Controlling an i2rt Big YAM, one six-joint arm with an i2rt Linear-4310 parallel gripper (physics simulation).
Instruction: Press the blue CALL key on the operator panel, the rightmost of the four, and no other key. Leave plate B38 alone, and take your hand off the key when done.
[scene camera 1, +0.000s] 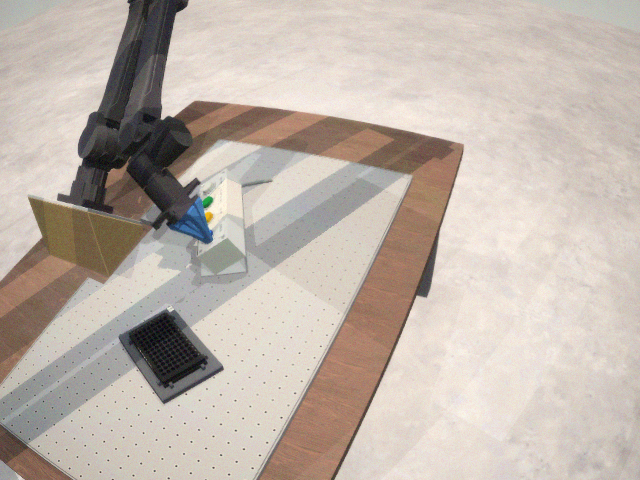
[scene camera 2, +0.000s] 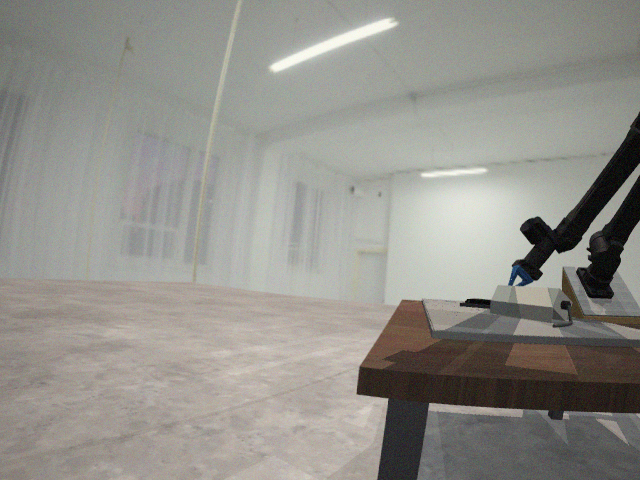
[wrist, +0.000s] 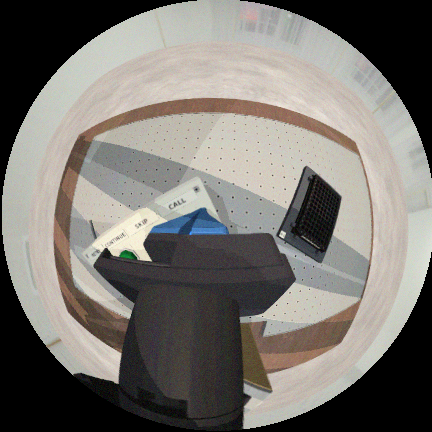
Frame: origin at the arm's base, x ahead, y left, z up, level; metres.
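Where they show: gripper, between the fingertips: (scene camera 1: 210, 242) (wrist: 202, 212); arm's base, origin of its link: (scene camera 1: 84, 207) (scene camera 2: 593, 284).
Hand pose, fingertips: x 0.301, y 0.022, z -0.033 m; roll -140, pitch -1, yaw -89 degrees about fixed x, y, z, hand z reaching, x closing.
Observation:
Things, the pixels of their centre, and the offset from my fingertips. "*": a spot on its surface instead.
- pale operator panel, middle of its body: (wrist: 143, 235) (scene camera 1: 220, 218) (scene camera 2: 529, 302) 0.092 m left, 0.031 m back, 0.025 m down
- CALL label, a spot on its surface: (wrist: 177, 203) * 0.027 m left, 0.008 m ahead, 0.011 m up
- yellow key, middle of its body: (scene camera 1: 207, 218) 0.060 m left, 0.039 m back, 0.003 m down
- green key, middle of its body: (wrist: 128, 257) (scene camera 1: 207, 203) 0.104 m left, 0.062 m back, 0.003 m down
- black well plate, middle of its body: (scene camera 1: 165, 348) (wrist: 320, 212) (scene camera 2: 486, 301) 0.210 m right, 0.009 m ahead, 0.048 m down
- dark grey base, middle of its body: (scene camera 1: 166, 351) (wrist: 317, 212) (scene camera 2: 485, 304) 0.210 m right, 0.009 m ahead, 0.056 m down
- cable, a spot on its surface: (scene camera 1: 256, 182) * 0.269 m left, 0.038 m back, 0.061 m down
The pale operator panel (scene camera 1: 222, 256) (scene camera 2: 532, 302) (wrist: 207, 199) stands on the pegboard. My blue-fingered gripper (scene camera 1: 207, 238) (scene camera 2: 510, 284) (wrist: 202, 212) is shut and empty, pointing down at the panel's CALL end. In scene camera 1 its tips overlap the spot of the blue CALL key; key and fingertips cannot be told apart there, nor can contact or key travel. In the wrist view the fingers hide that key below the CALL label (wrist: 177, 203). The yellow key (scene camera 1: 208, 216) and green key (scene camera 1: 207, 201) (wrist: 128, 255) sit farther along. The black well plate (scene camera 1: 166, 347) (wrist: 320, 215) lies apart from the gripper.
The well plate sits on a dark grey base (scene camera 1: 163, 395) (wrist: 289, 220). A tan angled board (scene camera 1: 87, 235) (wrist: 256, 362) stands near the arm's base. A thin dark rod or cable (scene camera 1: 256, 182) (scene camera 2: 570, 315) extends from the panel's far end. The wooden table edge (scene camera 1: 361, 356) borders the pegboard.

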